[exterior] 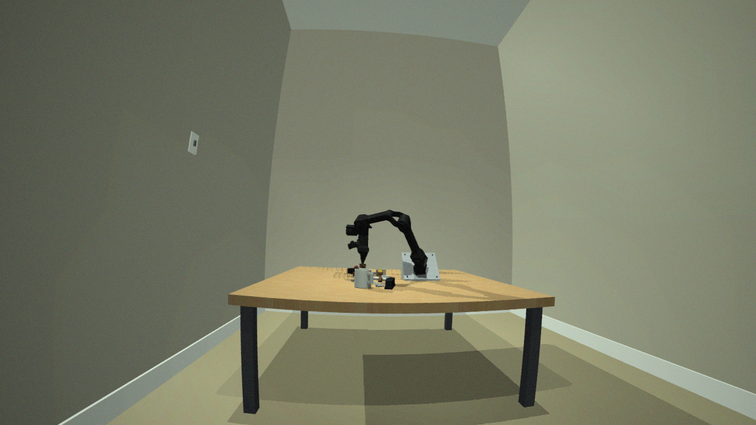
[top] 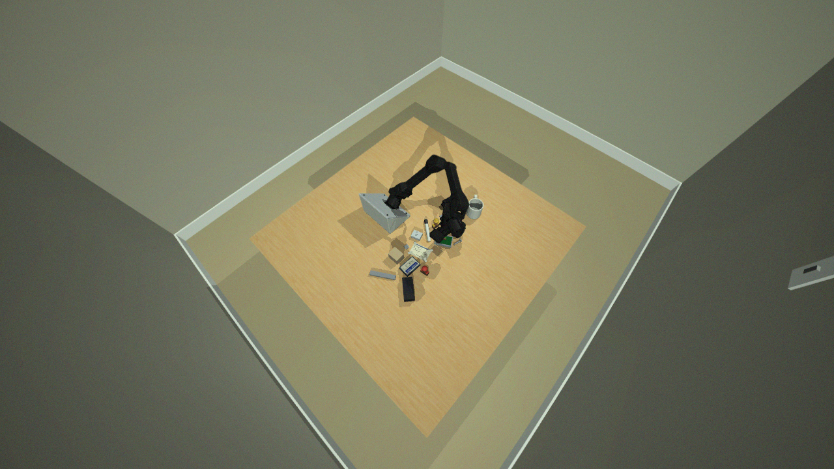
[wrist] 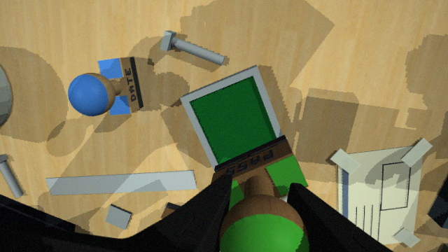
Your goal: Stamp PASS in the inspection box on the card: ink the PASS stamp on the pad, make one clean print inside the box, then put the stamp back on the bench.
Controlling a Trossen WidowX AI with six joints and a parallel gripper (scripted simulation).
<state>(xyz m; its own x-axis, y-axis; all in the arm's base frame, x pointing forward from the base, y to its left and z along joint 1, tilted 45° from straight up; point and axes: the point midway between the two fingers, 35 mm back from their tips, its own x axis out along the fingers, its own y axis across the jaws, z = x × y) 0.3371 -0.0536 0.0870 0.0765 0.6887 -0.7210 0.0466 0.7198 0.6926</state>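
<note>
My gripper tip is now 1 cm past the green ink pad, 1 cm to the right of it and 9 cm above it. From my gripper tip the other things lie so: blue date stamp 3 cm ahead, 10 cm to the left, 8 cm below; then pass stamp right at my gripper tip; then yellow hold stamp 10 cm behind, 5 cm to the left, 8 cm below.
</note>
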